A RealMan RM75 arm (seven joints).
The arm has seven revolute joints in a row. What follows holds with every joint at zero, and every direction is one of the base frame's. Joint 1 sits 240.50 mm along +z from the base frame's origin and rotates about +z. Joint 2 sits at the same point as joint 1 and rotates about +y. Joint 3 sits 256.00 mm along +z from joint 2 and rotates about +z. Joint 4 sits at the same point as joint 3 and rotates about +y. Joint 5 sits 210.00 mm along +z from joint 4 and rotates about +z. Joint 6 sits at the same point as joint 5 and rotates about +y. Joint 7 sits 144.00 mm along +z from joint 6 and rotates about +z. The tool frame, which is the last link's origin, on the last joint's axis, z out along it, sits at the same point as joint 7; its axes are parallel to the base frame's.
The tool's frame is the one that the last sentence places.
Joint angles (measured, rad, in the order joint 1, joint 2, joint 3, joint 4, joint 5, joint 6, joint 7), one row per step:
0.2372, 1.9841, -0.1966, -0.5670, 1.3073, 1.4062, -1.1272
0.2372, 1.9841, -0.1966, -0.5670, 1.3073, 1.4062, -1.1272
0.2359, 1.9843, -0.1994, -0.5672, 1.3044, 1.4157, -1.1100
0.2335, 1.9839, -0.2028, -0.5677, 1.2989, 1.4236, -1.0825
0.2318, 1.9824, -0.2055, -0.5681, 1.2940, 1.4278, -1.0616
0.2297, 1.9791, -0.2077, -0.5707, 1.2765, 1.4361, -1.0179
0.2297, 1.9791, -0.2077, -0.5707, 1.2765, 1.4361, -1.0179
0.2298, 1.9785, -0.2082, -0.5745, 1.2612, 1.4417, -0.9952
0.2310, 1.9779, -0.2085, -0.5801, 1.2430, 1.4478, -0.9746
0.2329, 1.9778, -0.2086, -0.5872, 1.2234, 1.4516, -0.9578
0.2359, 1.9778, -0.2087, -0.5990, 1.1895, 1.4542, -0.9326
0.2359, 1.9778, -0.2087, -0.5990, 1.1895, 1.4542, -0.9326
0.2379, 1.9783, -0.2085, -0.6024, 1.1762, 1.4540, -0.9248
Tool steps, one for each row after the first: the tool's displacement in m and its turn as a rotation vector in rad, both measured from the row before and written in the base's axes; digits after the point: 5 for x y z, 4 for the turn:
0.00000, 0.00000, 0.00000, 0.0000, 0.0000, 0.0000
-0.00111, -0.00081, -0.00109, -0.0093, 0.0176, 0.0010
-0.00047, -0.00130, -0.00111, -0.0128, 0.0245, -0.0059
0.00003, -0.00090, -0.00034, -0.0098, 0.0164, -0.0062
0.00033, -0.00177, -0.00065, -0.0235, 0.0305, -0.0148
0.00000, 0.00000, 0.00000, 0.0000, 0.0000, 0.0000
-0.00015, -0.00081, -0.00100, -0.0173, 0.0131, -0.0066
-0.00035, -0.00051, -0.00092, -0.0193, 0.0087, -0.0047
-0.00017, -0.00023, -0.00085, -0.0190, 0.0030, -0.0047
0.00040, -0.00049, -0.00146, -0.0311, 0.0003, -0.0110
0.00000, 0.00000, 0.00000, 0.0000, 0.0000, 0.0000
0.00010, 0.00008, -0.00098, -0.0118, -0.0006, -0.0040

